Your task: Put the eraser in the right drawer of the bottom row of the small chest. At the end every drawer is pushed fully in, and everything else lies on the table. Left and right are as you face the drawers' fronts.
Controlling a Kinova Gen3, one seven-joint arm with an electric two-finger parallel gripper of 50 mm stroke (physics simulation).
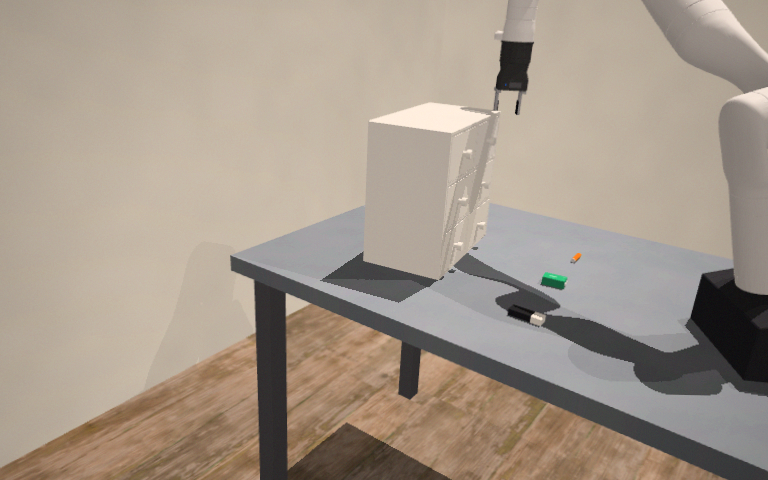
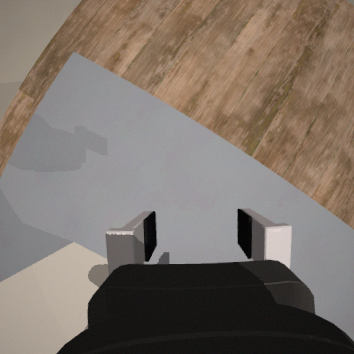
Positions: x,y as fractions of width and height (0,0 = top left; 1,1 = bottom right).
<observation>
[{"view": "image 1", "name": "gripper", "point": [0.66,0.24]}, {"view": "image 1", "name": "small white chest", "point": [0.53,0.32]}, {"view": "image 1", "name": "drawer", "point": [0.59,0.51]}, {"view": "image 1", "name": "drawer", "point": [0.63,0.28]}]
</observation>
